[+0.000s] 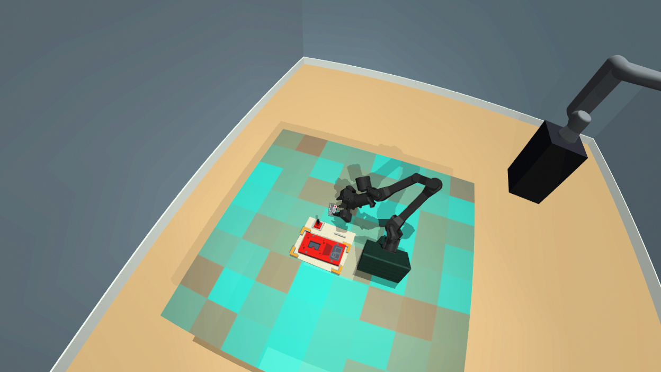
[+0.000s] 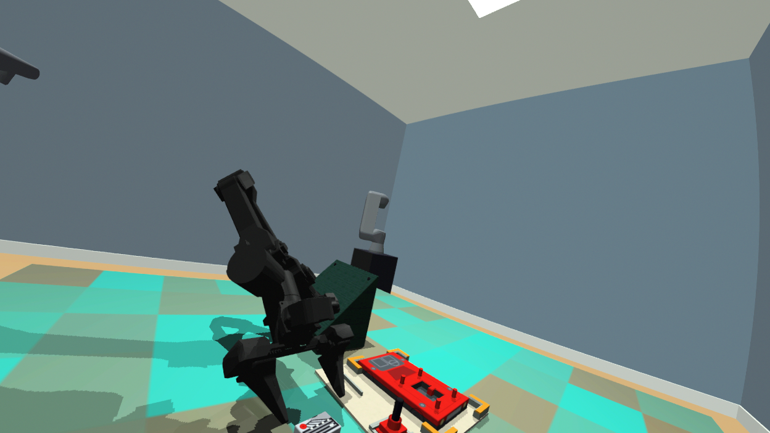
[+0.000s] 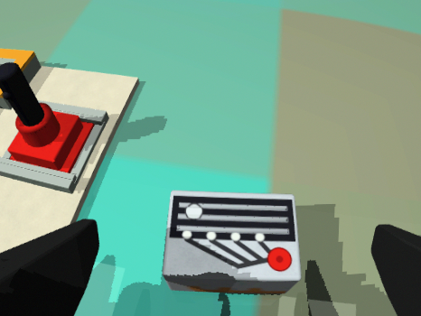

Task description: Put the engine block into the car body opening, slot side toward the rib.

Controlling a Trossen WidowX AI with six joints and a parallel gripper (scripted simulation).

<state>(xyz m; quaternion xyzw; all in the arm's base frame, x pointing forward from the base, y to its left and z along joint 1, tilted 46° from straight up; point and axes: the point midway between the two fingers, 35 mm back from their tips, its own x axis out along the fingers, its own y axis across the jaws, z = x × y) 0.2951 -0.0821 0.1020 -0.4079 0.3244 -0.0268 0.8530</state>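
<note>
My gripper tip is now 1 cm short of the engine block and 4 cm above it.
</note>
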